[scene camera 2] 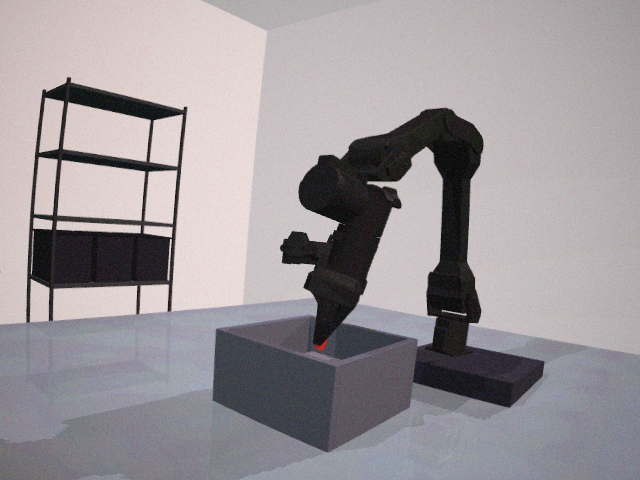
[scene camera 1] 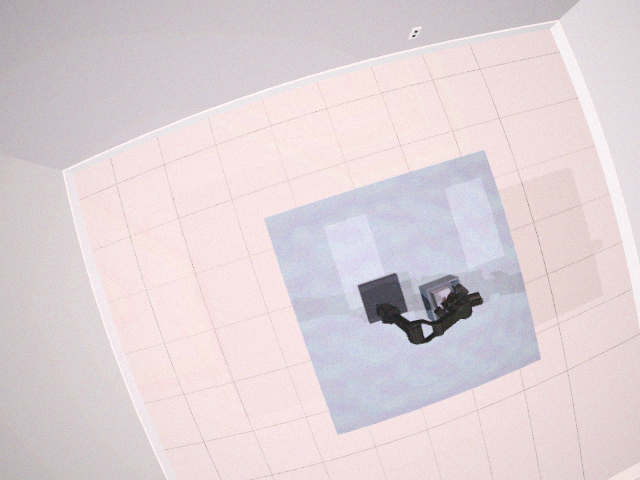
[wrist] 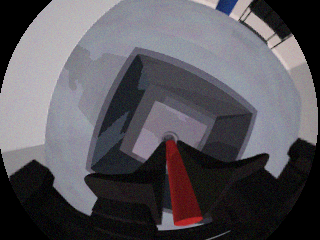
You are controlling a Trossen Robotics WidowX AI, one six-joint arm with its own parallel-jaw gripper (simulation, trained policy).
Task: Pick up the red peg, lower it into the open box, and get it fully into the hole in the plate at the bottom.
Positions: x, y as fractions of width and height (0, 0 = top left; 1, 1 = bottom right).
A grey box shows in scene camera 2 (0.41, 0.77), in scene camera 1 (0.70, 0.59) and in the wrist view (0.46, 0.32).
